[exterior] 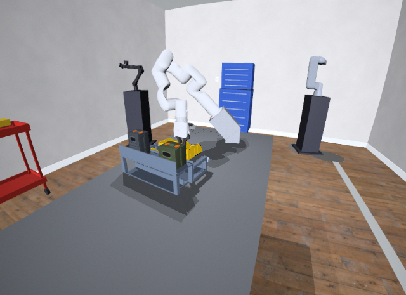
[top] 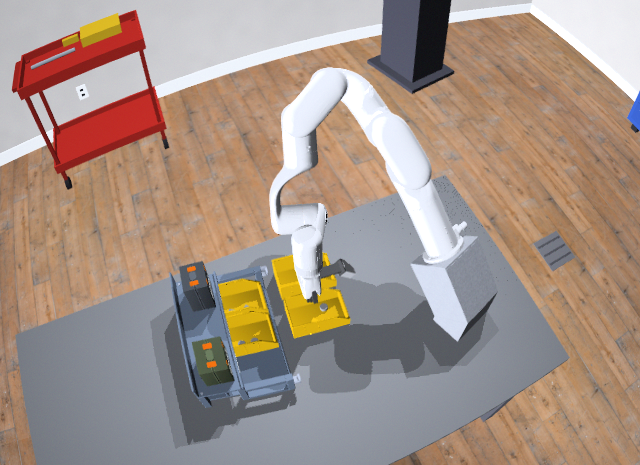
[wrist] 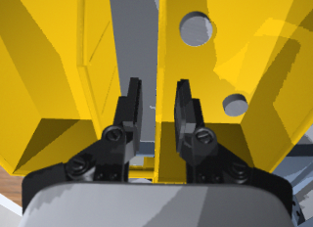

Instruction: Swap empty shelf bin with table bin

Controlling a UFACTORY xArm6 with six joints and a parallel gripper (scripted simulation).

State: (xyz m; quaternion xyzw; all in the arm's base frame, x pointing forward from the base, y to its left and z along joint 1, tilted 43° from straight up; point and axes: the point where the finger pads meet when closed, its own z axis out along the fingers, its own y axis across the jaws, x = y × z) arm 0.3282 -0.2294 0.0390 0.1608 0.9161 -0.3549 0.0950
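My hand is 14 cm short of the shelf lip, 6 cm above it and 2 cm to the right of it. From my hand the other things lie so: olive box 36 cm ahead, 8 cm above, 5 cm to the left; then dark grey box 27 cm ahead, 16 cm to the right, 9 cm above.
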